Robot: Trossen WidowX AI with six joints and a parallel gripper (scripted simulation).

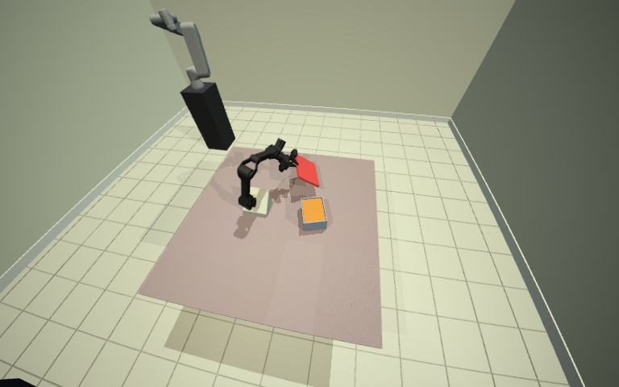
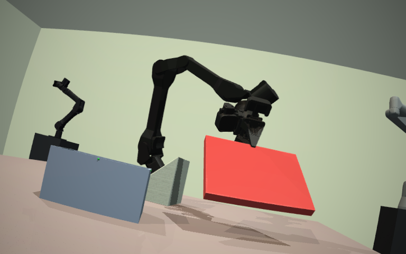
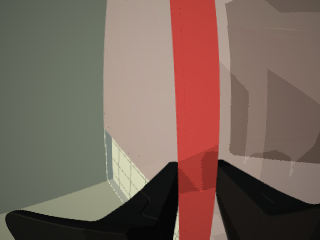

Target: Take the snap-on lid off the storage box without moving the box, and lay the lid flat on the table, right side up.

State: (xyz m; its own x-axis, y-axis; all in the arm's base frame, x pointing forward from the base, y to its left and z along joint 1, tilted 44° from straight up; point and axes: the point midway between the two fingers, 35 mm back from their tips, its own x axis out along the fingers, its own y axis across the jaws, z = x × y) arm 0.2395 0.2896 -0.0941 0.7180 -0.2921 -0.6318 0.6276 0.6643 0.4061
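The red lid lies 6 cm ahead of my gripper tip, 2 cm to the left of it and 5 cm below it. The rest, counted from my gripper tip: storage box 16 cm ahead, 28 cm to the right, 14 cm below.
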